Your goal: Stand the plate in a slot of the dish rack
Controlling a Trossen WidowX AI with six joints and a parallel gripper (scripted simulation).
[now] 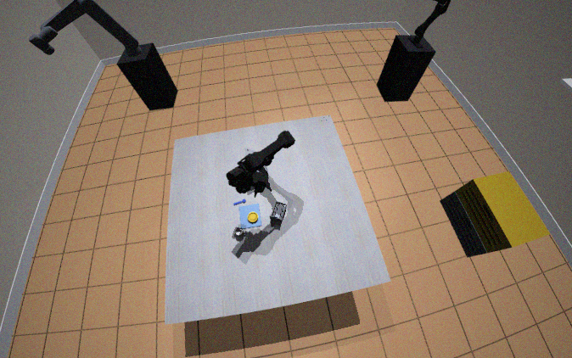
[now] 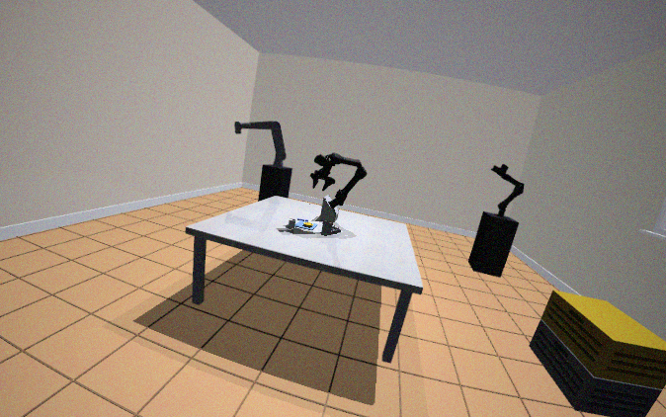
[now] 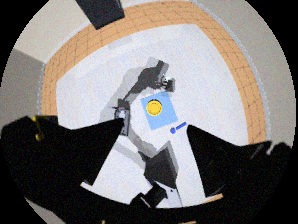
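Now: gripper tip 25 cm above the yellow plate, 4 cm short of it and 1 cm to the left of it. From my gripper tip the other things lie so: light blue square pad 26 cm below, 3 cm to the right, 3 cm ahead; blue spoon 26 cm below, 9 cm to the right, 7 cm behind; dish rack 24 cm below, 15 cm to the left, 2 cm ahead.
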